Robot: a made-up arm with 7 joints.
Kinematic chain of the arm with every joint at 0, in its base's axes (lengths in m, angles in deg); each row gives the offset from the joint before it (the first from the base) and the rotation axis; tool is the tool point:
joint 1: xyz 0 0 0.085 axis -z
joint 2: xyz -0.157 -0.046 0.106 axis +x
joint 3: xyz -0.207 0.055 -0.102 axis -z
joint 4: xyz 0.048 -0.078 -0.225 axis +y
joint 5: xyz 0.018 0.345 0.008 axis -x
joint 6: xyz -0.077 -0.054 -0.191 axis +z
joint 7: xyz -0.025 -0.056 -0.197 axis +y
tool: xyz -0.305 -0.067 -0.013
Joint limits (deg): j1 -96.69..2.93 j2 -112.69..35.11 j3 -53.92..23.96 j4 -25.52..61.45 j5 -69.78..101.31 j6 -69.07..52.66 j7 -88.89..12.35
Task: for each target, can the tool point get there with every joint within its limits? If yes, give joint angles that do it. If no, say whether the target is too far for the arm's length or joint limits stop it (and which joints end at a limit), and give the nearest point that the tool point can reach.
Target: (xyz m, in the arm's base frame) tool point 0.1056 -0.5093 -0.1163
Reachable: yes | joints -56.48 12.35 -15.15 53.27 62.80 24.25 -56.43
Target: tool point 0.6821 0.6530 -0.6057
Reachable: no: joint limits stop it (at a limit: joint 1, joint 3, joint 4, joint 6, joint 7) | nearest point 0.6766 0.2893 -0.5518 | short by 0.368 m
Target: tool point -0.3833 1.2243 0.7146
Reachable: no: joint limits stop it (at a limit: joint 1, joint 2, joint 5, joint 6) | nearest point -0.3758 0.9629 0.5211 | short by 0.325 m
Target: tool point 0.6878 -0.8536 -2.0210
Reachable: no: too far | nearest point 0.3889 -0.5966 -0.9230 | short by 1.167 m
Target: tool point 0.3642 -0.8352 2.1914
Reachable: no: too far | nearest point 0.3097 -0.7102 0.8003 | short by 1.398 m
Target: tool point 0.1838 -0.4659 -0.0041
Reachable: yes | joints -53.23 -2.31 -38.85 19.22 79.10 -8.18 -55.31
